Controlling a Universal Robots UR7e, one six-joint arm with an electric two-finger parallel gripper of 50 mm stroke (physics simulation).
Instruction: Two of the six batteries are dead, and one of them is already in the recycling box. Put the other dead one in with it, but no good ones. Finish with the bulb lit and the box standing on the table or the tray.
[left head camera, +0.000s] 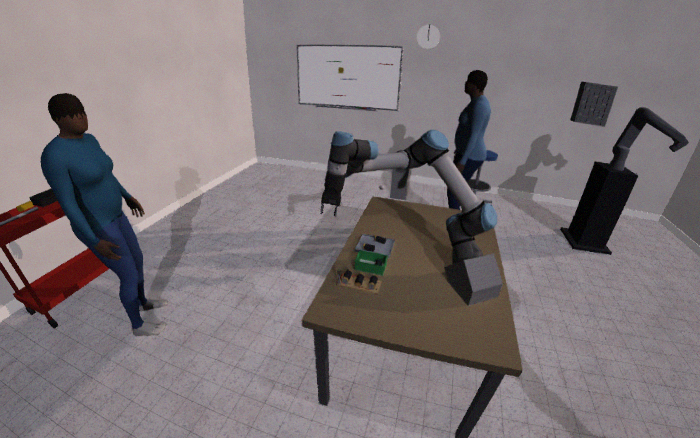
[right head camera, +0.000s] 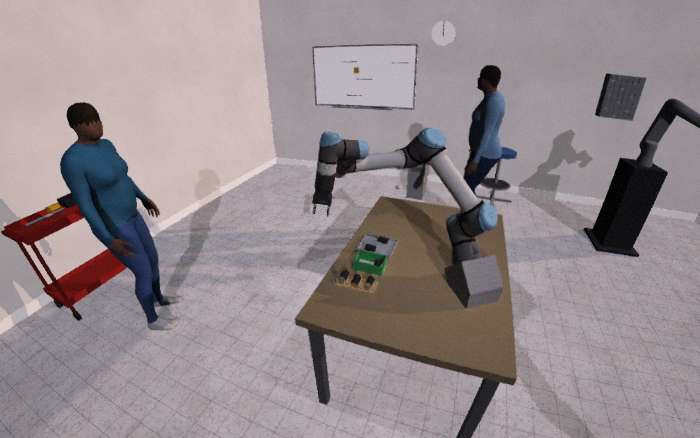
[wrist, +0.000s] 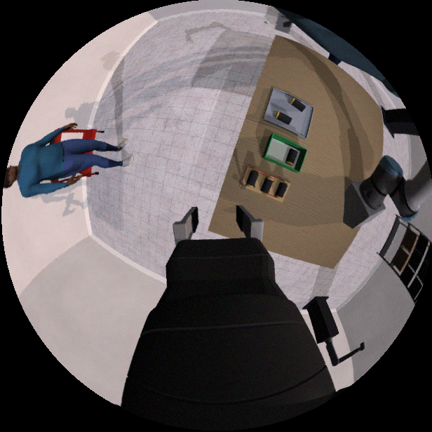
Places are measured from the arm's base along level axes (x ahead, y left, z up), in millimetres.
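Pixels of known places: gripper, fingertip midpoint: (left head camera: 328, 214) (right head camera: 320, 214); arm's base, link origin: (left head camera: 468, 260) (right head camera: 468, 262).
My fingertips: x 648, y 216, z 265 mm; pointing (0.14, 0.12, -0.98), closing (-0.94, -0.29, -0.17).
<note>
Ahead of a thing's pixels: the offset from my fingertips to its middle. Level surfaces: height alone.
My gripper (left head camera: 328, 209) (right head camera: 320, 209) (wrist: 216, 213) is open and empty, high up and out past the table's left edge. The green recycling box {dx -168, dy -188, dz -355 mm} (left head camera: 369, 269) (right head camera: 367, 269) (wrist: 277, 162) stands on the table with one dark battery (wrist: 291, 156) inside. Two batteries, one {dx -174, dy -434, dz -365 mm} (left head camera: 380, 239) (right head camera: 382, 239) (wrist: 298, 104) and another {dx -126, dy -337, dz -365 mm} (left head camera: 369, 247) (right head camera: 370, 247) (wrist: 283, 118), lie on the grey tray (wrist: 306, 131) behind the box. Three batteries, the middle one {dx -141, dy -42, dz -357 mm} (left head camera: 359, 280) (right head camera: 355, 280) (wrist: 267, 185) among them, sit in the wooden holder board in front of the box. The bulb at its left end is too small to read as lit or dark.
The wooden table {dz -385 mm} (left head camera: 412, 320) (right head camera: 407, 325) (wrist: 320, 220) carries a grey block (left head camera: 482, 278) (right head camera: 481, 281) at the arm's base, right of the box. A person (left head camera: 85, 170) (right head camera: 103, 175) (wrist: 45, 155) stands left by a red cart; another (left head camera: 472, 123) (right head camera: 487, 118) stands behind the arm.
</note>
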